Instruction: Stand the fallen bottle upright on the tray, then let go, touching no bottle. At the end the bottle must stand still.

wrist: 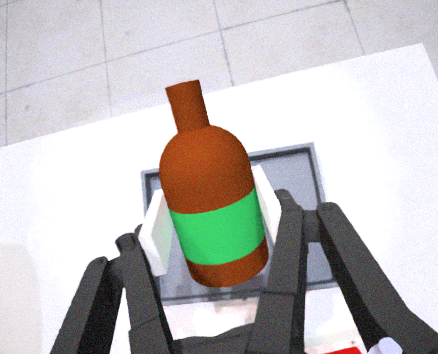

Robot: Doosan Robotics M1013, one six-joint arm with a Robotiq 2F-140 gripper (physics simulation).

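Places are measured from the arm's base along level axes (x ahead, y left, z up), in centimetres.
Where they show: gripper, between the fingertips: (211, 193).
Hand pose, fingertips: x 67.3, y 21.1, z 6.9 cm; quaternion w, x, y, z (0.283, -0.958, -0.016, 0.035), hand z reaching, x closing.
Note:
Each offset is from my fingertips to the top centre of the thing. "spot": to the spot under its first point. Level surfaces: height alone.
The brown bottle {dx +0.0, dy +1.1, dz +5.7 cm} (210, 170) with a green band is between the two white finger pads of my gripper (211, 193). The gripper is shut on it around the green band. In the wrist view the bottle's neck points to the top and its base to the bottom, leaning a little to the left. The grey tray {spot: dx +12.2, dy +1.2, dz -15.3 cm} (316, 180) lies behind the bottle in the view, its dark inner edge showing at the top right. Whether the bottle's base touches the tray cannot be told from this view.
The tray lies on a white table {dz -17.6 cm} (380, 125). The table's far edge runs across the upper part of the view, with a tiled floor (160, 35) beyond it. Part of a red object {spot: dx +10.5, dy -20.0, dz -14.4 cm} (345, 351) shows at the bottom right edge. A pale rounded shape (17, 295) shows at the left.

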